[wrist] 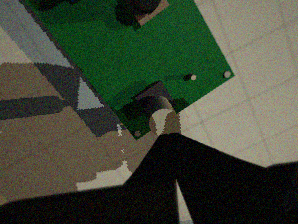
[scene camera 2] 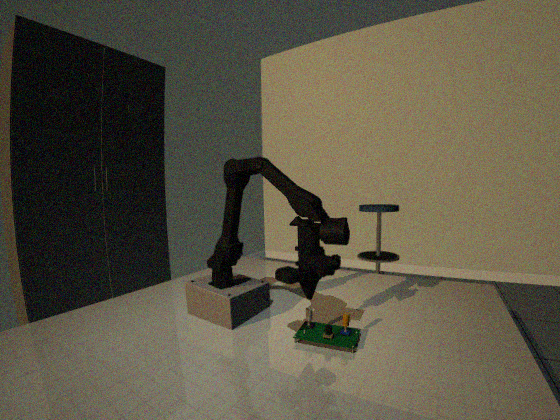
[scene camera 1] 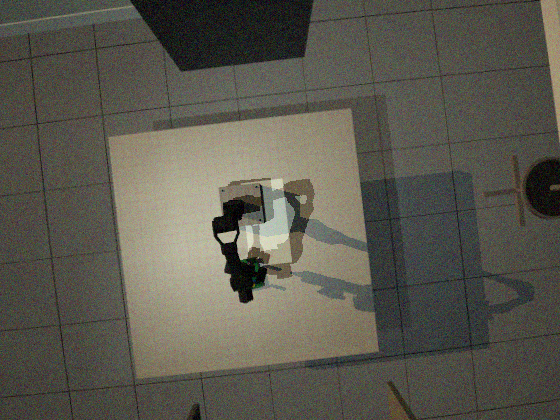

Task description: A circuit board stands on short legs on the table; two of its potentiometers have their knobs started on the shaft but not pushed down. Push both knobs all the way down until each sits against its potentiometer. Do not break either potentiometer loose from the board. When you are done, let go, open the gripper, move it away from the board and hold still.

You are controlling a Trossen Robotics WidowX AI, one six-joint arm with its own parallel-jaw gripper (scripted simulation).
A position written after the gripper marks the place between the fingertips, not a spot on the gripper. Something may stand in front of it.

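Scene camera 2 shows the gripper [scene camera 2: 309, 299], which is shut and holds nothing. The wrist view shows the gripper [wrist: 168, 143] too.
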